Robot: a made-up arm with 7 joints.
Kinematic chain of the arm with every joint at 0, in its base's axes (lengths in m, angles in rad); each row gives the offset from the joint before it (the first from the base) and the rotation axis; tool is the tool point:
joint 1: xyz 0 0 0.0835 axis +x
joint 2: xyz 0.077 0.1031 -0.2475 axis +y
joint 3: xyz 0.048 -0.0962 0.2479 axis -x
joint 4: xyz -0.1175 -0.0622 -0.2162 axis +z
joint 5: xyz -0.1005 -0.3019 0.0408 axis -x
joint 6: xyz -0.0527 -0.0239 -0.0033 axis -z
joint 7: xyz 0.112 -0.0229 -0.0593 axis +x
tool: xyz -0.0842 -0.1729 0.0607
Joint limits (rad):
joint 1: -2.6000..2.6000
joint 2: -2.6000..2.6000
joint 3: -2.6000..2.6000
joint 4: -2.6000..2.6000
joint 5: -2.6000..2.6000
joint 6: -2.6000..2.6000
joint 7: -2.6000..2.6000
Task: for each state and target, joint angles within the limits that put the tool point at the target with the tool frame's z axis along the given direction. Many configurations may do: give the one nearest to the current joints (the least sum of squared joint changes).
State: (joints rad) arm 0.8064 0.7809 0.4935 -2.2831 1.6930 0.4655 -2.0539
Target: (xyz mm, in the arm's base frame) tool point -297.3 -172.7 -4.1 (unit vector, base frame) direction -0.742 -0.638 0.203
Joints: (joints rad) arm 0.4791 0.5257 0.3724 -1.2202 1.9610 0.2434 -2.6000
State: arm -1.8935 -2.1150 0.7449 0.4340 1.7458 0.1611 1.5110
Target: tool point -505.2 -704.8 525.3 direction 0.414 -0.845 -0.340
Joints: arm -1.9226 -2.2425 1.2519 0.4088 1.8266 0.7782 1.3321
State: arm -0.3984 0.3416 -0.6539 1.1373 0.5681 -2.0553 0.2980
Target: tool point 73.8 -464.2 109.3 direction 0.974 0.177 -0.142
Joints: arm -1.1074 0.9906 -0.1805 0.5583 0.0646 -1.5889 0.6132
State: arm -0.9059 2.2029 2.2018 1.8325 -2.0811 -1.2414 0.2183
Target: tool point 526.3 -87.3 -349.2 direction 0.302 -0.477 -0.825
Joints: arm -0.0543 1.6759 2.6000 1.4025 -2.0435 -1.1294 0.3417
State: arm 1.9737 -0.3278 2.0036 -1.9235 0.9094 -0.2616 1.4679
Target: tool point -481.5 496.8 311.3 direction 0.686 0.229 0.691
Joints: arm 2.3699 -0.7612 2.4623 -1.7272 1.3218 0.3677 1.3478
